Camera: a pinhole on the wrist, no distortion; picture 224 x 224 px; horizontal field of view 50.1 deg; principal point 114.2 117.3 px. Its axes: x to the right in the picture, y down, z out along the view. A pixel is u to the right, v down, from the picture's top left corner.
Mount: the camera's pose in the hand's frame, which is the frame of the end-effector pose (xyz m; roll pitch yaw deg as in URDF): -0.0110 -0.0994 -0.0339 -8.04 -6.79 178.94
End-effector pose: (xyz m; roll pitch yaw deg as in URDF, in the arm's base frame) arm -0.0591 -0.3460 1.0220 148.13 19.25 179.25
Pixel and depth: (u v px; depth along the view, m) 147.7 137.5 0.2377
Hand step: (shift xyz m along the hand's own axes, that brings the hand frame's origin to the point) -0.0175 -0.1524 0.2010
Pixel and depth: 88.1 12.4 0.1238
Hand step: 0.0184 -0.0636 0.0938
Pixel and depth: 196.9 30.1 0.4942
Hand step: -0.1175 0.0115 0.4971
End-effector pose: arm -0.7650 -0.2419 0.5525 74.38 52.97 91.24
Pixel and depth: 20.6 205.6 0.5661
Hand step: 0.2661 -0.3903 0.4676
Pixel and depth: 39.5 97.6 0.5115
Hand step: 0.2073 -0.1333 0.4560
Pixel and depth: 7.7 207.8 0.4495
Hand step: 0.2329 -0.3349 0.3609
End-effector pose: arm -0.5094 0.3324 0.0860 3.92 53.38 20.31
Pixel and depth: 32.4 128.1 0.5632
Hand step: 0.2434 -0.2080 0.4936
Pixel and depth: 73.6 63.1 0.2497
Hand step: 0.0615 -0.0797 0.2145
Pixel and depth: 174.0 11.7 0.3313
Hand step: -0.0501 -0.0004 0.3219
